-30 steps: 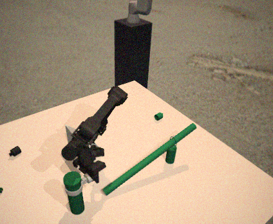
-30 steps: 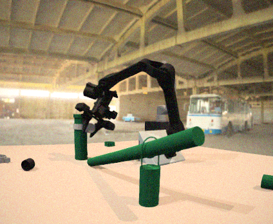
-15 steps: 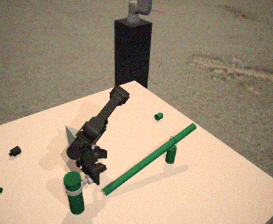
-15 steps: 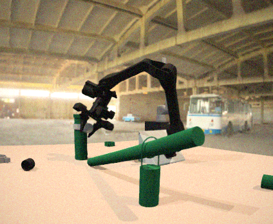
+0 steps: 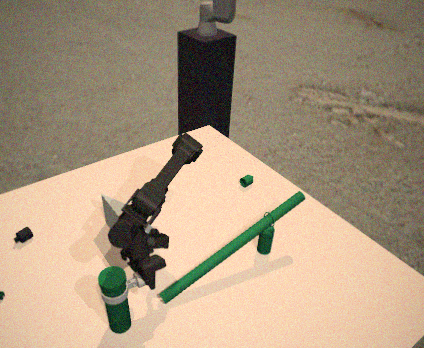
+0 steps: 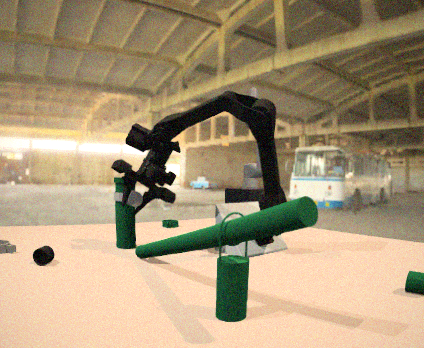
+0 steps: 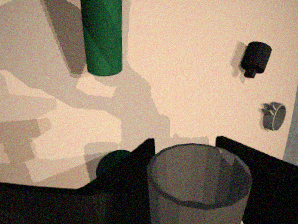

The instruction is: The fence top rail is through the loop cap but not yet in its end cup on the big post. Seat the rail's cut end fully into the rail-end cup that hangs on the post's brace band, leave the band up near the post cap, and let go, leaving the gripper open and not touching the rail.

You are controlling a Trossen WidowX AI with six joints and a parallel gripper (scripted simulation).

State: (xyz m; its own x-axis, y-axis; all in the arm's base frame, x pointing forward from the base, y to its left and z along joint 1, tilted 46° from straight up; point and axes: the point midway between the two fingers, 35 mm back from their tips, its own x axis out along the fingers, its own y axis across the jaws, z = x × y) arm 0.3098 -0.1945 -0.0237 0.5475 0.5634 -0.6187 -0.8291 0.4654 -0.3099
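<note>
Right now my gripper tip is 3 cm below the grey rail-end cup, 2 cm to the left of it and 2 cm past it. Also, from my gripper tip: green post (43 cm to the left, 2 cm below, 2 cm ahead).
</note>
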